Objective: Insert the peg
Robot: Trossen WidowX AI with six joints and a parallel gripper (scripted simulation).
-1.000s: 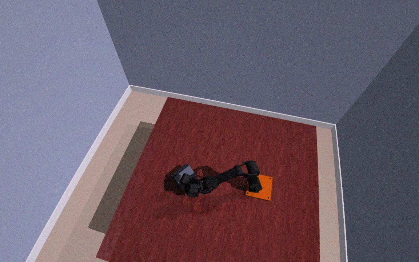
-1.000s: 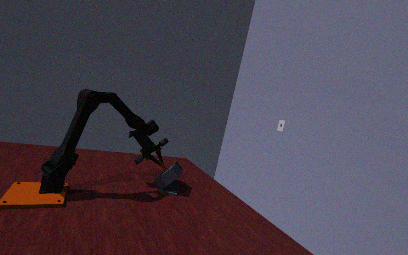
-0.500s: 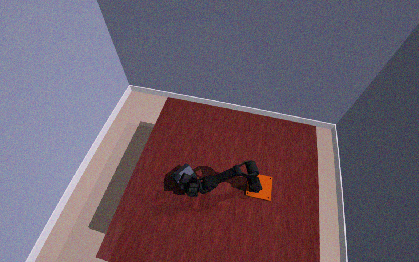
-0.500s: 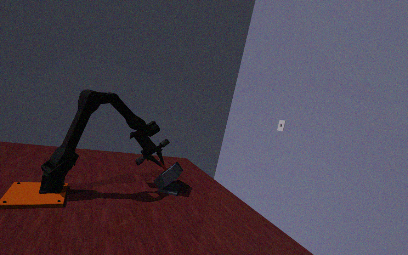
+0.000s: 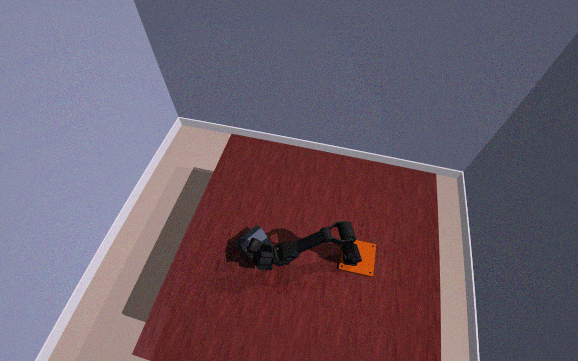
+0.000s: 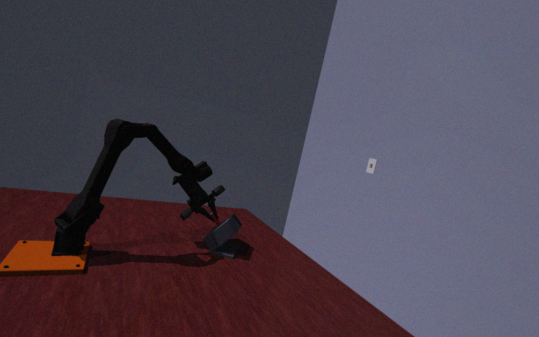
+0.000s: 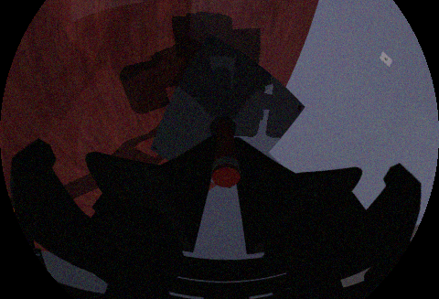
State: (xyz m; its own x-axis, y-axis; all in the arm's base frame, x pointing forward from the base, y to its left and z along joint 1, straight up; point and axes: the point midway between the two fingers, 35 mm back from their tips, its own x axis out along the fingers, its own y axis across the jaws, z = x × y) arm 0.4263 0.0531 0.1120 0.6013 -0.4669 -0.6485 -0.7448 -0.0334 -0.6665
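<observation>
The sloped panel is 30 mm ahead of my gripper tip, 20 mm to the right of it and 30 mm below it. The rest, counted from my gripper tip: red peg 10 mm behind, 10 mm to the left, 10 mm above.
</observation>
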